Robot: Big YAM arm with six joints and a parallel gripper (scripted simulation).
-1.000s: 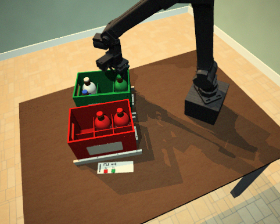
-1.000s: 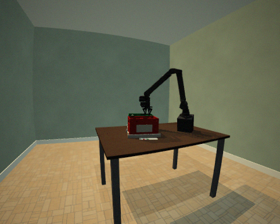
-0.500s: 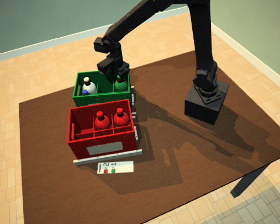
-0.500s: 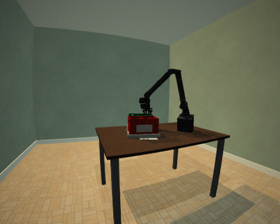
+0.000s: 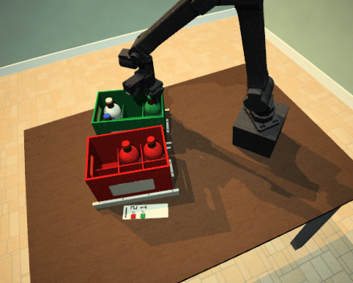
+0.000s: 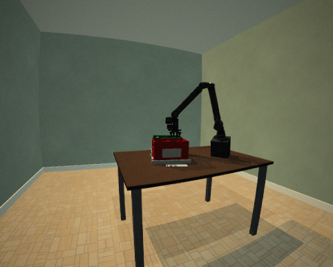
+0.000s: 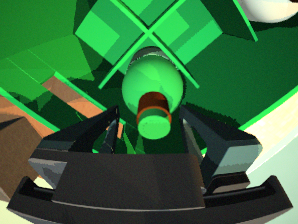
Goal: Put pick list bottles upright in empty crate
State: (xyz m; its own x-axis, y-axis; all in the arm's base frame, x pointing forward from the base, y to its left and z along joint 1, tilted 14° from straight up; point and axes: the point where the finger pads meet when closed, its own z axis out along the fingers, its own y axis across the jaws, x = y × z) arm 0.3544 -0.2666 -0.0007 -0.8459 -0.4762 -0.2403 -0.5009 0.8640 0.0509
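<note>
The green bottle lies 6 cm below my hand. Also, from my hand: blue-capped bottle: 19 cm ahead, 6 cm below, 4 cm to the left; white bottle: 17 cm ahead, 6 cm below, 5 cm to the right; green crate: 10 cm ahead, 6 cm below, 2 cm to the left.
</note>
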